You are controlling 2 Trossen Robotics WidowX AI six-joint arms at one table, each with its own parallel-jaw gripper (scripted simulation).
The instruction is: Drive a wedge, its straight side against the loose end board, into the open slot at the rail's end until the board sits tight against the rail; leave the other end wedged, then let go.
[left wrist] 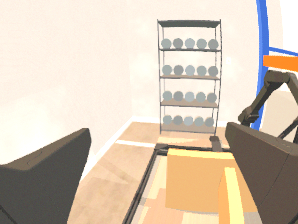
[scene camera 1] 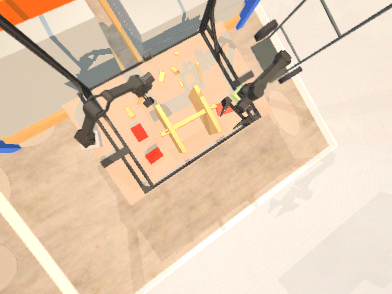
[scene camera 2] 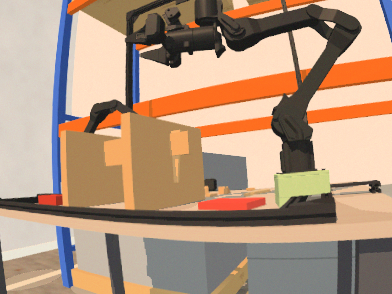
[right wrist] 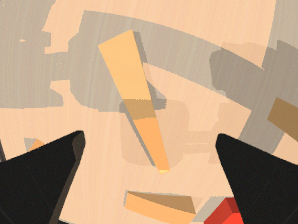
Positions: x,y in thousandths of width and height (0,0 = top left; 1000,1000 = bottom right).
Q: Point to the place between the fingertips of the right gripper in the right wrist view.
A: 512,623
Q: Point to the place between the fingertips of the left gripper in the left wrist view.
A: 539,592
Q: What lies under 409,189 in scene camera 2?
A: The left gripper.
